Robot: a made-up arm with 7 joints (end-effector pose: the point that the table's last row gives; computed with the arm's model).
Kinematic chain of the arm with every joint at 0, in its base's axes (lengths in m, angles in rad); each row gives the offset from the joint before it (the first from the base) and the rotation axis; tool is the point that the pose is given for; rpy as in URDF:
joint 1: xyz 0 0 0.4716 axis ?
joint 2: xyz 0 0 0 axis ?
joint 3: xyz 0 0 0.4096 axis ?
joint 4: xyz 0.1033 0 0 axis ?
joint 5: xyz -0.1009 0 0.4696 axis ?
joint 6: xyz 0 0 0 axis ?
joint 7: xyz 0.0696 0 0 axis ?
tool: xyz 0 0 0 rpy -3.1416 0 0
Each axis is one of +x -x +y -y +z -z.
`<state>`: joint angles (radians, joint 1 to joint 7).
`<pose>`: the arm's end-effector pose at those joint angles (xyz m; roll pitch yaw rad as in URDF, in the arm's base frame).
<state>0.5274 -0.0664 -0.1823 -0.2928 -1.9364 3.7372 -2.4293</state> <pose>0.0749 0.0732 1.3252 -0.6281 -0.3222 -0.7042</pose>
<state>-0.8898 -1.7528 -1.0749 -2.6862 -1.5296 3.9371 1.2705</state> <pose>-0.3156 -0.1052 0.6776 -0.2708 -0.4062 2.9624</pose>
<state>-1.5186 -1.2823 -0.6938 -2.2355 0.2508 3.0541 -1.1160</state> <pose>-0.3904 0.0939 0.9602 0.3935 -1.1716 0.6949</pose>
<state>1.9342 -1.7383 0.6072 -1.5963 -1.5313 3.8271 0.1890</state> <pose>-0.1248 -0.6491 0.7879 0.2109 1.2906 -2.5059</pose>
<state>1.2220 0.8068 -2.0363 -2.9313 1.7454 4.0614 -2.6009</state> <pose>0.1860 -0.1694 0.6062 1.4909 0.4249 -0.7504</pose>
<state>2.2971 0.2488 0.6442 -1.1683 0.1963 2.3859 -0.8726</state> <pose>-0.6221 0.2417 1.0954 2.4504 -0.8859 -2.2978</pose>
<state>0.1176 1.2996 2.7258 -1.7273 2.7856 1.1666 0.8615</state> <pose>0.2429 0.2843 1.1692 -1.3275 -0.9240 -2.0603</pose>
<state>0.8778 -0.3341 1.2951 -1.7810 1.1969 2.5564 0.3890</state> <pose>-0.4063 0.4300 0.9441 -2.0362 -0.1474 1.1161</pose>
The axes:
joint 1: +z
joint 2: +y
joint 3: +z
joint 4: -y
joint 5: +z
joint 6: -y
joint 7: -z

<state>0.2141 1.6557 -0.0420 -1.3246 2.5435 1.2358 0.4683</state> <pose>0.5924 0.1165 -0.1752 0.6009 1.0265 1.5472</pose>
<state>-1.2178 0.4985 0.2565 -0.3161 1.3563 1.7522 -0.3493</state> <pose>0.2389 -0.5564 1.2277 -1.3663 -1.1004 -1.4543</pose>
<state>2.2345 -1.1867 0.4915 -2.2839 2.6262 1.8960 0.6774</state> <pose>-0.2477 -0.0980 0.9808 -0.8936 0.3463 2.7625</pose>
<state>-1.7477 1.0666 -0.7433 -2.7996 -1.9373 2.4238 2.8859</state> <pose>-0.2175 -0.0621 0.1913 1.8721 -0.5886 -2.5654</pose>
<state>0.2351 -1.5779 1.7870 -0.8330 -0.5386 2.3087 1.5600</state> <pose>-0.9284 0.1680 0.3575 1.1523 -1.1328 -2.5400</pose>
